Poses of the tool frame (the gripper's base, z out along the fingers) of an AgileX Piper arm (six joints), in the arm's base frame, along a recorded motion.
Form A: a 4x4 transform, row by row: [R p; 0 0 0 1], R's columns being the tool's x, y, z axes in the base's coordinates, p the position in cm. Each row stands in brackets.
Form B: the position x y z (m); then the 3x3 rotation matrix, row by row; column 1 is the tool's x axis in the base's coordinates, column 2 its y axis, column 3 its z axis. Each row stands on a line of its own. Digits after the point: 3 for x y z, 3 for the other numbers.
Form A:
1: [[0.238, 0.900, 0.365, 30.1], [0.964, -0.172, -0.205, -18.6], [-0.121, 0.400, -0.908, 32.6], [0, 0, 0, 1]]
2: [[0.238, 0.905, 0.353, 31.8], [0.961, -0.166, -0.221, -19.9], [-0.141, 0.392, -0.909, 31.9], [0, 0, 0, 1]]
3: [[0.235, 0.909, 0.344, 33.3], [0.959, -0.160, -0.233, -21.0], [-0.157, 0.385, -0.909, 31.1], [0, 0, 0, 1]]
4: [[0.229, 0.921, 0.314, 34.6], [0.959, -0.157, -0.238, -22.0], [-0.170, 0.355, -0.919, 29.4], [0, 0, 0, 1]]
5: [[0.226, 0.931, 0.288, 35.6], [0.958, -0.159, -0.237, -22.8], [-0.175, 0.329, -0.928, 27.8], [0, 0, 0, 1]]
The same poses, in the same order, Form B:
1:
0.301, -0.186, 0.326
0.238, 0.900, 0.365
0.964, -0.172, -0.205
-0.121, 0.400, -0.908

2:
0.318, -0.199, 0.319
0.238, 0.905, 0.353
0.961, -0.166, -0.221
-0.141, 0.392, -0.909

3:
0.333, -0.210, 0.311
0.235, 0.909, 0.344
0.959, -0.160, -0.233
-0.157, 0.385, -0.909

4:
0.346, -0.220, 0.294
0.229, 0.921, 0.314
0.959, -0.157, -0.238
-0.170, 0.355, -0.919

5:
0.356, -0.228, 0.278
0.226, 0.931, 0.288
0.958, -0.159, -0.237
-0.175, 0.329, -0.928

